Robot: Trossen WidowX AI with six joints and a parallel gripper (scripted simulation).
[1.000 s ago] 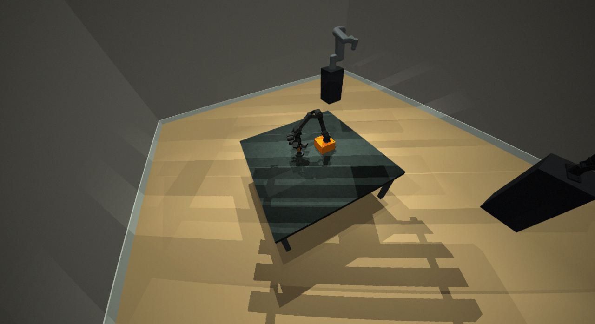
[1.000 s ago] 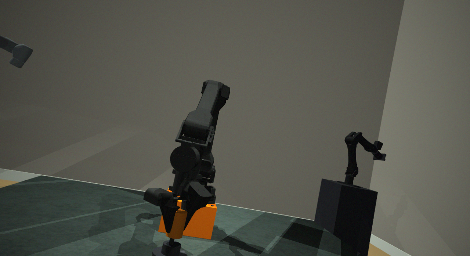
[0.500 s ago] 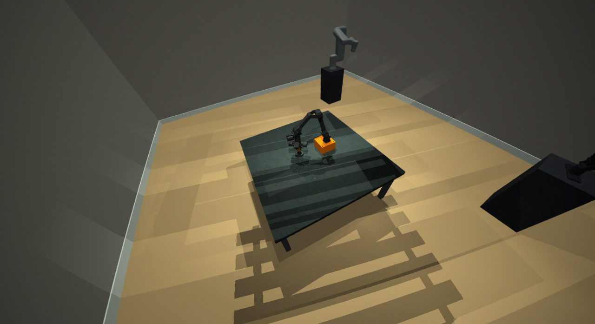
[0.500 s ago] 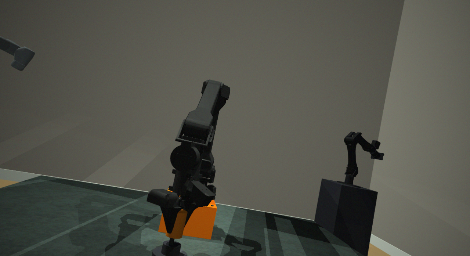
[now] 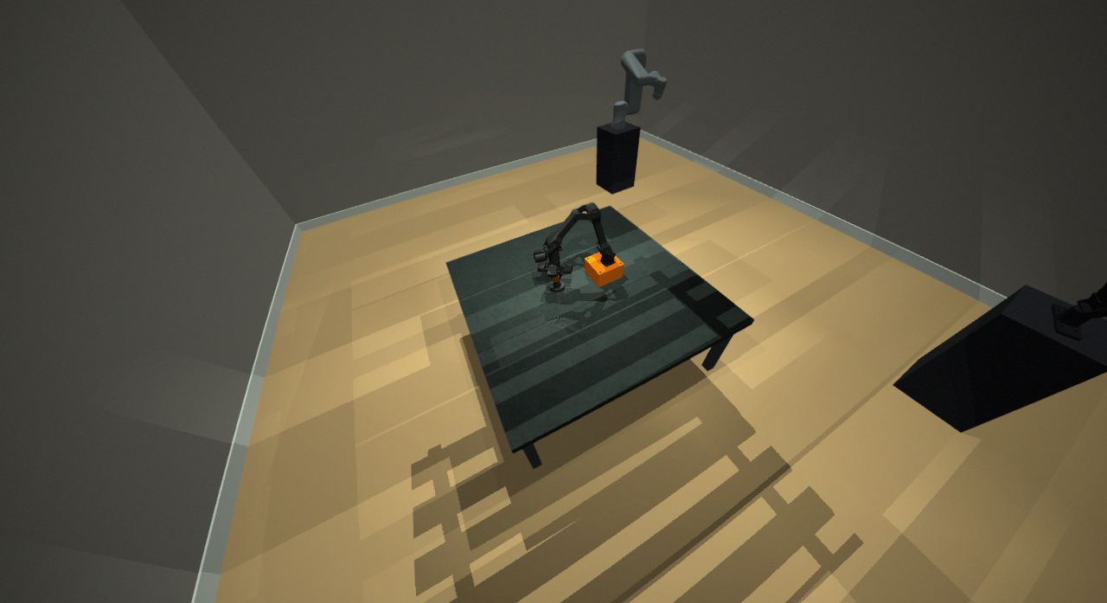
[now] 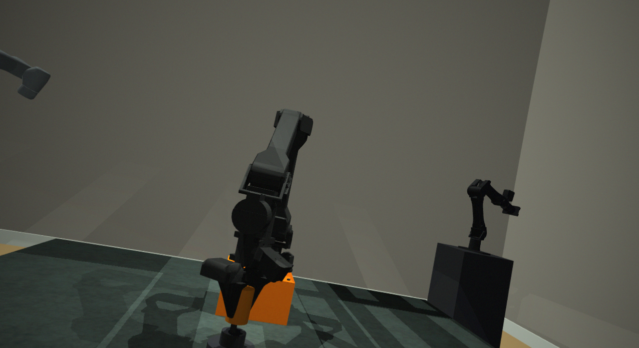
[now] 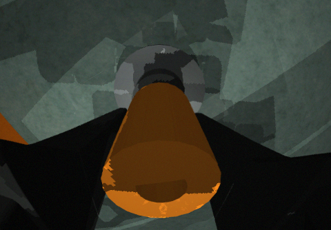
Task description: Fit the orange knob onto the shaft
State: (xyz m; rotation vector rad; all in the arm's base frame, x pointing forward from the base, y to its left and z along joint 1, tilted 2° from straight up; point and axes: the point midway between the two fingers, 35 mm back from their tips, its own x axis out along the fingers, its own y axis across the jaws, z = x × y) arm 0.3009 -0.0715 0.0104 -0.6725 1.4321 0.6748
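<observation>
Right now my gripper tip is 20 mm below the orange knob. Also, from my gripper tip: round dark pedestal: 40 mm below.
</observation>
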